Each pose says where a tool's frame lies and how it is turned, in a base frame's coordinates. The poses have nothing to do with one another.
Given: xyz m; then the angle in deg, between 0 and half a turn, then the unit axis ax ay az.
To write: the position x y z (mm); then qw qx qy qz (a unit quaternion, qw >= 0). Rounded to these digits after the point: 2 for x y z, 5 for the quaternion.
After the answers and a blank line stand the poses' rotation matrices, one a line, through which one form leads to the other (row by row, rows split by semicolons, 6 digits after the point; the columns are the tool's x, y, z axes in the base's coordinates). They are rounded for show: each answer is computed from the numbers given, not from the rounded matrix.
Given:
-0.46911, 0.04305, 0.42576, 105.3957, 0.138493, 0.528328, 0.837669
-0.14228, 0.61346, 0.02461, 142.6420, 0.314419, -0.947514, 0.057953
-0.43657, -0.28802, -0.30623, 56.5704, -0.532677, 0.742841, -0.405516
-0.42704, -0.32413, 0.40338, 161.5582, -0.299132, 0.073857, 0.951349
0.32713, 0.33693, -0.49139, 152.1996, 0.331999, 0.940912, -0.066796
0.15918, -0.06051, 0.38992, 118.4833, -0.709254, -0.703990, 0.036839
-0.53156, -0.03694, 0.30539, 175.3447, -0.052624, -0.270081, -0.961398
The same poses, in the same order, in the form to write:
-469.11, 43.05, 425.76, 0.60602, 0.11016, 0.42026, 0.66632
-142.28, 613.46, 24.61, 0.32027, 0.29786, -0.89761, 0.05490
-436.57, -288.02, -306.23, 0.88060, -0.25241, 0.35200, -0.19216
-427.04, -324.13, 403.38, 0.16024, -0.29527, 0.07290, 0.93906
327.13, 336.93, -491.39, 0.24023, 0.32228, 0.91336, -0.06484
159.18, -60.51, 389.92, 0.51142, -0.60948, -0.60496, 0.03166
-531.56, -36.94, 305.39, 0.04061, -0.05258, -0.26986, -0.96061

-0.241211 -0.715014 0.656179; 0.900205 0.087751 0.426534; -0.362559 0.693581 0.622493
-0.617421 -0.569883 -0.542240; -0.499552 0.816533 -0.289345; 0.607650 0.092229 -0.788832
0.678338 0.160727 0.716955; -0.516130 0.798724 0.309272; -0.522941 -0.579833 0.624761
-0.774281 -0.344002 -0.531180; 0.257900 -0.938016 0.231547; -0.577908 0.042291 0.815006
-0.676853 0.619861 0.397042; 0.557554 0.783867 -0.273286; -0.480627 0.036398 -0.876169
0.266040 0.705049 -0.657365; 0.769809 0.255053 0.585101; 0.580187 -0.661705 -0.474898
-0.991172 0.106407 0.079098; -0.049649 -0.851054 0.522726; 0.122938 0.514183 0.848824

